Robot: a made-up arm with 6 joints.
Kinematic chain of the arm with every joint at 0, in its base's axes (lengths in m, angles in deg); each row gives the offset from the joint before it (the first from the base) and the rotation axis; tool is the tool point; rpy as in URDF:
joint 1: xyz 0 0 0.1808 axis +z
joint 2: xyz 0 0 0 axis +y
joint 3: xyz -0.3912 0 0.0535 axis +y
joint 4: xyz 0.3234 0 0.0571 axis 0.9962 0 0.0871
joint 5: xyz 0 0 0 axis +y
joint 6: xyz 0.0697 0 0.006 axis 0.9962 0 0.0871
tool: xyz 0 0 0 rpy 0 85 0
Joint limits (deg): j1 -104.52..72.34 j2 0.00..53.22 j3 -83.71..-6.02 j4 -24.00..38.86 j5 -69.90..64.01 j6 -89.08..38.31
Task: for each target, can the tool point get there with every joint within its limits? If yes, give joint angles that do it. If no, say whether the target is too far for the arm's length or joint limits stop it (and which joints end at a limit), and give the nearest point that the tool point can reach.
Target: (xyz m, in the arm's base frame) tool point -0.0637 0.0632 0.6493
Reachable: yes | joints -50.01 20.18 -64.39 -11.54 35.60 -70.51
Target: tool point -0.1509 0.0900 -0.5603
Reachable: no: joint limits stop it (at a limit: joint 1, joint 2, joint 3) | nearest point 0.0080 0.0687 0.2590 | short by 0.835 m
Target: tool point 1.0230 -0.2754 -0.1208
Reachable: no: too far | nearest point 0.1569 -0.0422 0.3431 | short by 1.010 m
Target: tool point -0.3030 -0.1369 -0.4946
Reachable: no: joint limits stop it (at a limit: joint 1, joint 2, joint 3, joint 4) | nearest point -0.0385 -0.0735 0.2611 | short by 0.803 m
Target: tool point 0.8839 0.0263 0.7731
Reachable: no: too far | nearest point 0.1968 0.0059 0.6153 | short by 0.705 m
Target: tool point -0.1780 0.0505 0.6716
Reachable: yes | joints -8.71 15.53 -74.19 29.44 41.82 18.98
